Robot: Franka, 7 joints.
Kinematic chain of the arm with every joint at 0, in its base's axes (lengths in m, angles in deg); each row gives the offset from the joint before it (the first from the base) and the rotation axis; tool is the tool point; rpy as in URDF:
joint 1: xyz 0 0 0.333 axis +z
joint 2: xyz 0 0 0 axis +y
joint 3: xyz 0 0 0.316 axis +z
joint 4: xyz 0.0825 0 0 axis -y
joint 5: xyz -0.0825 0 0.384 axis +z
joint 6: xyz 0 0 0 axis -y
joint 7: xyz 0.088 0 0 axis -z
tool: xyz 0 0 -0.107 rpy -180 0 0
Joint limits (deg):
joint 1: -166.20..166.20
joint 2: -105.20..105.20
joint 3: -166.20..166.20
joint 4: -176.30..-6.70
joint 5: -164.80..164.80
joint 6: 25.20..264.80
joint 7: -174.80..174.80
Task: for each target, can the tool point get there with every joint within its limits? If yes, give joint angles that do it. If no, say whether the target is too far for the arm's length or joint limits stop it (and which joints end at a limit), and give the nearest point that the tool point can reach.
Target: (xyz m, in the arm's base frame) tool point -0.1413 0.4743 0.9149
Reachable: yes | joints 17.92 -30.29 56.70 -80.44 125.86 131.33 90.02
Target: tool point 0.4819 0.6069 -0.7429
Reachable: no: too far | nearest point 0.3328 0.4191 -0.2973 | short by 0.506 m
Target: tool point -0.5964 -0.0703 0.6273
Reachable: yes | joints 134.27 82.15 118.23 -74.91 -6.06 82.99 82.12
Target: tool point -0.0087 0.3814 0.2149
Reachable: yes | joints -3.71 -60.06 125.21 -148.94 93.24 202.37 -147.15
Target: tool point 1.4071 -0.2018 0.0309
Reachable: no: too far | nearest point 0.8307 -0.1191 0.1547 | short by 0.595 m
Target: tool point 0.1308 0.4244 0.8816
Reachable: yes | joints 127.01 8.71 -45.39 -67.55 68.77 234.30 58.47
